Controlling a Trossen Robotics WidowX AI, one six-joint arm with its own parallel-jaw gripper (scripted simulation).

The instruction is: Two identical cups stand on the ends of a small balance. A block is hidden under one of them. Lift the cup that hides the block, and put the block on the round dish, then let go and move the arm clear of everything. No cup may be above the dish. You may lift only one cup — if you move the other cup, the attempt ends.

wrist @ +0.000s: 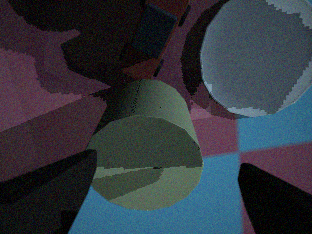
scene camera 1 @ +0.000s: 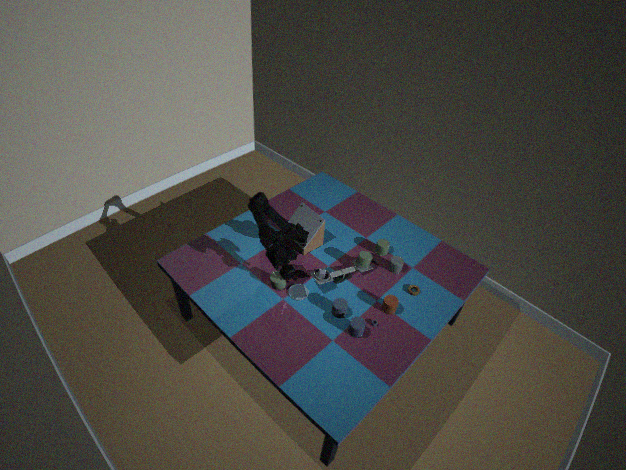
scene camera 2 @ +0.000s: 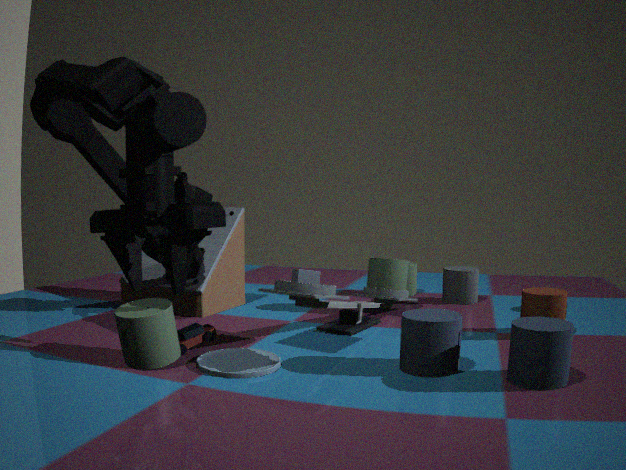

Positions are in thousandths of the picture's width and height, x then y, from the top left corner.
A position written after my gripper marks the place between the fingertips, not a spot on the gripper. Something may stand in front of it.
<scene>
My gripper (scene camera 2: 252, 622) is open, holding nothing. I also see a green cup (scene camera 2: 236, 703) and a round dish (scene camera 2: 368, 773).
My gripper shows as well in the wrist view (wrist: 537, 703). The round dish is seen too in the wrist view (wrist: 796, 271).
</scene>
